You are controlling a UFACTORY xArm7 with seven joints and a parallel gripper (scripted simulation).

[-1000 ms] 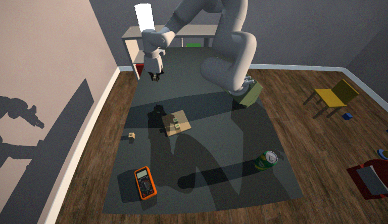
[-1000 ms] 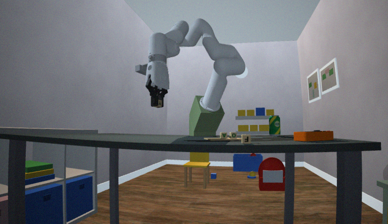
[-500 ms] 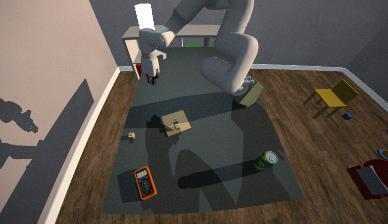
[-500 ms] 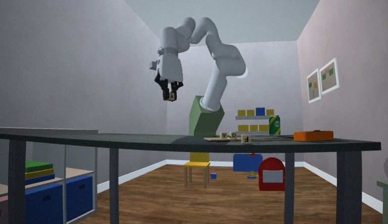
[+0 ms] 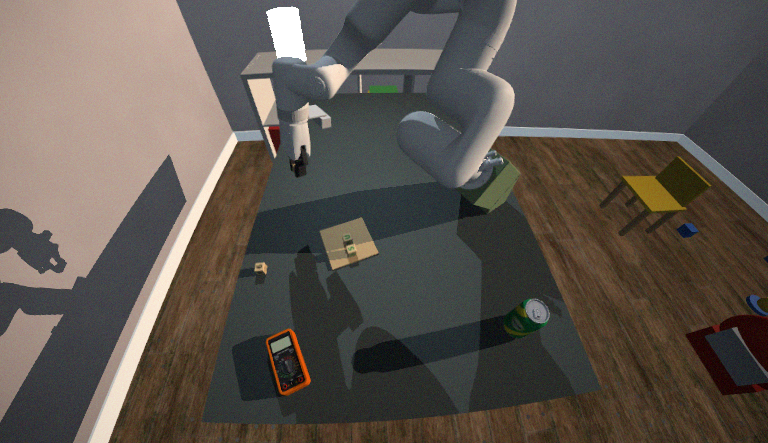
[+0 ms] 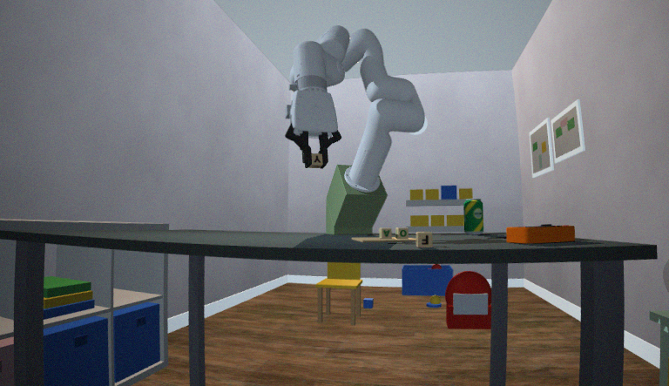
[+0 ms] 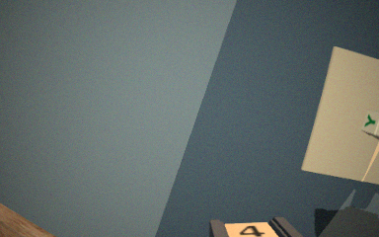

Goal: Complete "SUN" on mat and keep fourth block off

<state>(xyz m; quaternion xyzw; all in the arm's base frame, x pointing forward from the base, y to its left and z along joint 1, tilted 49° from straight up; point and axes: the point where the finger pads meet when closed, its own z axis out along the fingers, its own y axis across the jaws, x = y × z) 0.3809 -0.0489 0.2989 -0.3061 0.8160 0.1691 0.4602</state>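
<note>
Right now my hand is 17 cm past the letter block, 9 cm to the right of it and 17 cm above it. The rest, counted from my hand: green can (66 cm behind, 20 cm to the left, 12 cm below); then tan mat (17 cm behind, 9 cm to the left, 18 cm below); then orange multimeter (16 cm behind, 43 cm to the left, 17 cm below).
</note>
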